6 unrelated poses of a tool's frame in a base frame.
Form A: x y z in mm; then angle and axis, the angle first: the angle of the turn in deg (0 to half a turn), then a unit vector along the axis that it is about.
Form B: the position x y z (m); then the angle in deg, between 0 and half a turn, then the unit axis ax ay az. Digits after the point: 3 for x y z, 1 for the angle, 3 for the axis.
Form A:
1: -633 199 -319 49.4 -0.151 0.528 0.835
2: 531 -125 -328 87.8 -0.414 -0.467 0.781
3: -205 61 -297 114.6 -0.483 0.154 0.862
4: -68 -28 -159 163.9 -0.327 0.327 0.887
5: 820 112 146 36.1 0.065 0.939 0.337
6: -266 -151 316 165.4 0.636 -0.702 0.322
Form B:
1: -0.633 0.199 -0.319 49.4 -0.151 0.528 0.835
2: 0.531 -0.125 -0.328 87.8 -0.414 -0.467 0.781
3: -0.205 0.061 -0.297 114.6 -0.483 0.154 0.862
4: -0.068 -0.028 -0.159 163.9 -0.327 0.327 0.887
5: 0.820 0.112 0.146 36.1 0.065 0.939 0.337
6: -0.266 -0.151 0.316 165.4 0.636 -0.702 0.322
